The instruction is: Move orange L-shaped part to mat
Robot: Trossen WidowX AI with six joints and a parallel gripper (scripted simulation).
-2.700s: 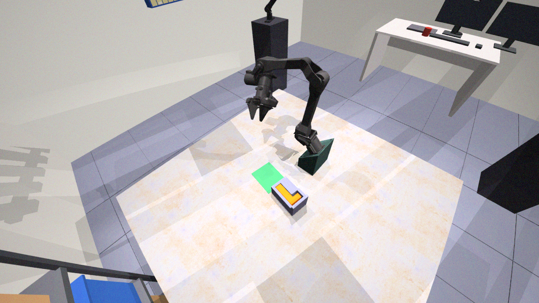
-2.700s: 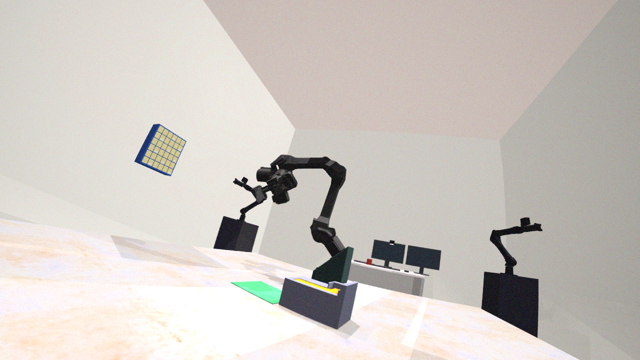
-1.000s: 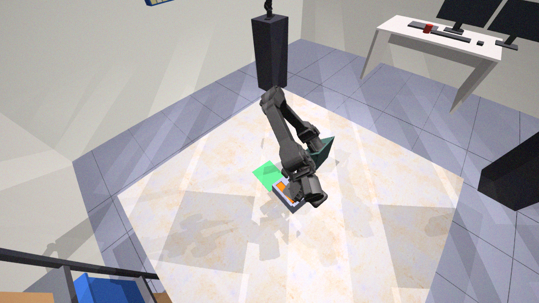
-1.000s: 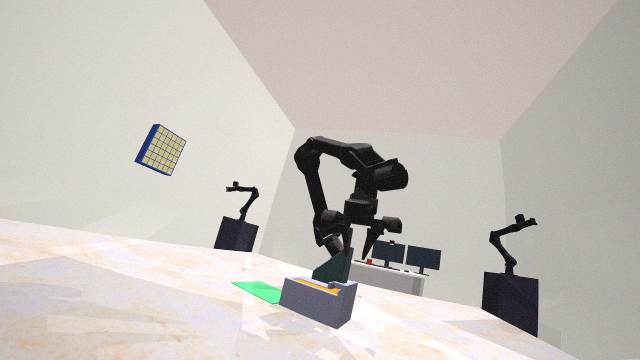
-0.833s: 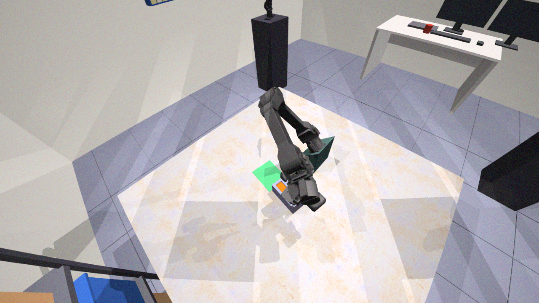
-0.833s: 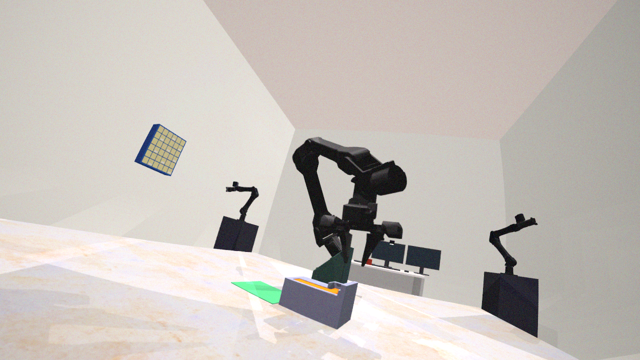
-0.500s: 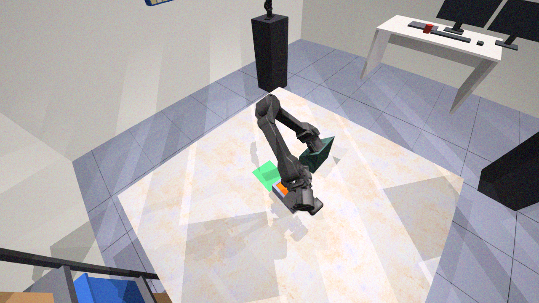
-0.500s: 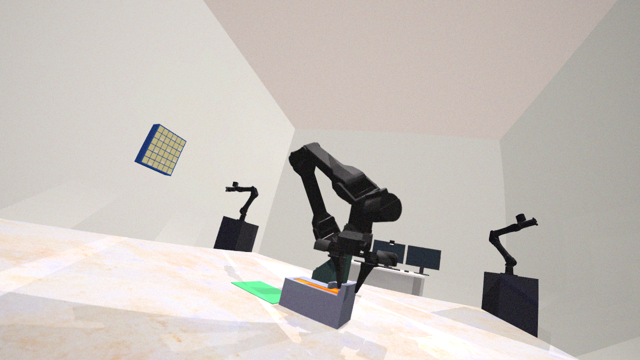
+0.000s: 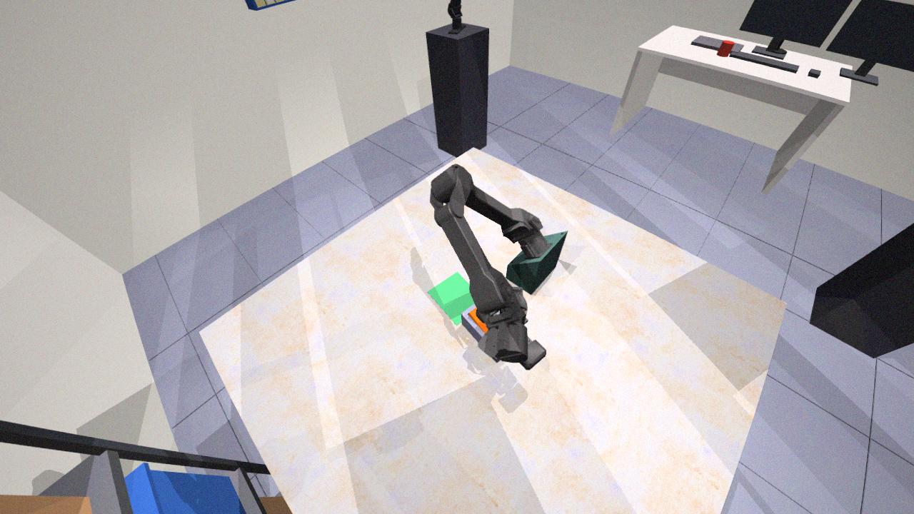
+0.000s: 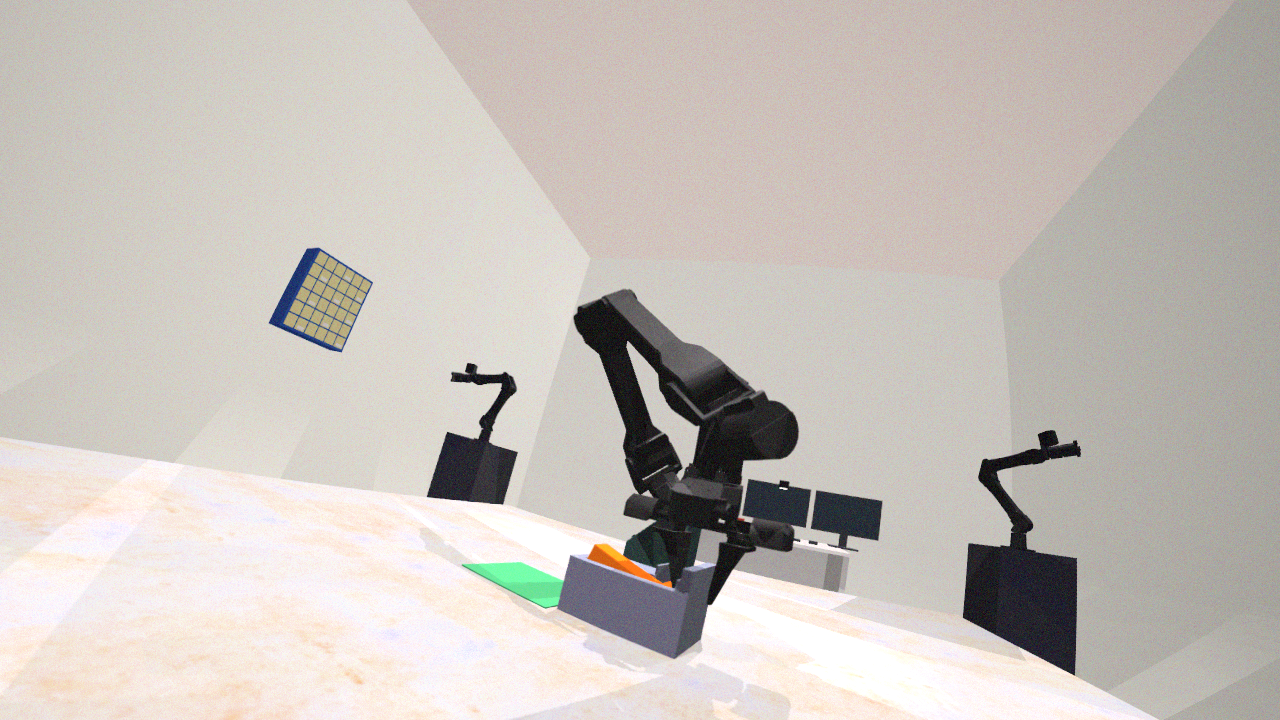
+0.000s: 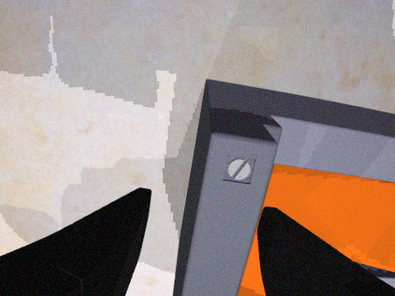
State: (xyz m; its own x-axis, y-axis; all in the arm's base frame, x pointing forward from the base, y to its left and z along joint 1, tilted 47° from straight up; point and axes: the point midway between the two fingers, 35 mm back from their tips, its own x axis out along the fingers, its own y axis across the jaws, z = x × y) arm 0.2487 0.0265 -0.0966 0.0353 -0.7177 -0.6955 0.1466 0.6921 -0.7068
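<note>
Now: gripper tip 20 mm past the orange L-shaped part and 60 mm to the left of it. The rest, counted from my gripper tip: green mat 40 mm behind, 220 mm to the right, 70 mm below.
</note>
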